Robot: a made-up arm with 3 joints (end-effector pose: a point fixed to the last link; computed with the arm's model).
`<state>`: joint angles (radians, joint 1 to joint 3).
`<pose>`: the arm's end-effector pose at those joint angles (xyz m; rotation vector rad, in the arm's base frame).
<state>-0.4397 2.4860 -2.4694</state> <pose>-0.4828 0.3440 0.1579 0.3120 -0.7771 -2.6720</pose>
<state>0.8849 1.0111 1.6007</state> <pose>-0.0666 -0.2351 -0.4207 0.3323 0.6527 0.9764</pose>
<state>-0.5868 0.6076 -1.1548</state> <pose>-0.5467 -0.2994 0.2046 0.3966 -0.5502 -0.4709</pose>
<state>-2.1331 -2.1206 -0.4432</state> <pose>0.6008 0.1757 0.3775 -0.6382 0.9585 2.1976</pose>
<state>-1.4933 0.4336 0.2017</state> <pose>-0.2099 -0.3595 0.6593 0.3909 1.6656 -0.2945</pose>
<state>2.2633 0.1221 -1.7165</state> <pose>0.3591 -0.3959 -0.1444 -0.1482 2.2999 -0.0416</pose>
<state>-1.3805 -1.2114 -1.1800</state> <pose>0.2815 -0.1969 0.6997 -0.3475 0.1753 1.1624</pose>
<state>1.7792 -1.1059 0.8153</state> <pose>-0.2705 -0.1771 -0.4270 -0.3096 -0.8607 -1.1034</pose>
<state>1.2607 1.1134 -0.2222</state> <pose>0.1883 -0.1450 -0.4452 1.0522 -1.3152 0.6014</pose>
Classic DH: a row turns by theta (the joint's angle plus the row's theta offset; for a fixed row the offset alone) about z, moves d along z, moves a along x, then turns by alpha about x. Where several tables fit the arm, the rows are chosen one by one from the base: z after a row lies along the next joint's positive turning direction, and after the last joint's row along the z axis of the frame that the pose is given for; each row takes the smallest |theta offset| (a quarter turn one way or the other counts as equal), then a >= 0, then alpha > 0; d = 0 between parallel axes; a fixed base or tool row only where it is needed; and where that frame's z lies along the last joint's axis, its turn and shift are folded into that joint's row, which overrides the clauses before.
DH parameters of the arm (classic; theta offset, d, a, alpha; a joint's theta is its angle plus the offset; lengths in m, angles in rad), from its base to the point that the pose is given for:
base (fixed): 0 0.1549 0 1.5708
joint 1: 1.5708 -0.0013 0.0192 1.5708
joint 2: 0 -0.4771 -0.0169 1.5708
joint 3: -1.5708 -0.407 0.0405 -1.5708
tool (fixed): 3.1416 -0.0117 0 0

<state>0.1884 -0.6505 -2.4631</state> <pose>-0.4753 -0.3427 0.3078 -0.3693 -2.5292 0.7979</pose>
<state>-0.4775 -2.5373 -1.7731</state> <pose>-0.2707 0.3054 0.6272 -1.1275 -0.4921 2.3612</pose>
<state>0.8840 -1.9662 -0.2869</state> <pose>-0.6421 0.1215 0.0185 -1.9560 -0.7534 -0.6020</pose>
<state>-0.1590 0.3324 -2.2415</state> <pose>-0.4614 -0.3699 0.0742 0.1450 -2.0600 -0.3732</pose>
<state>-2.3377 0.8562 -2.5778</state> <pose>0.0819 -0.2438 0.6823 -0.6652 -0.2252 -0.5422</pose>
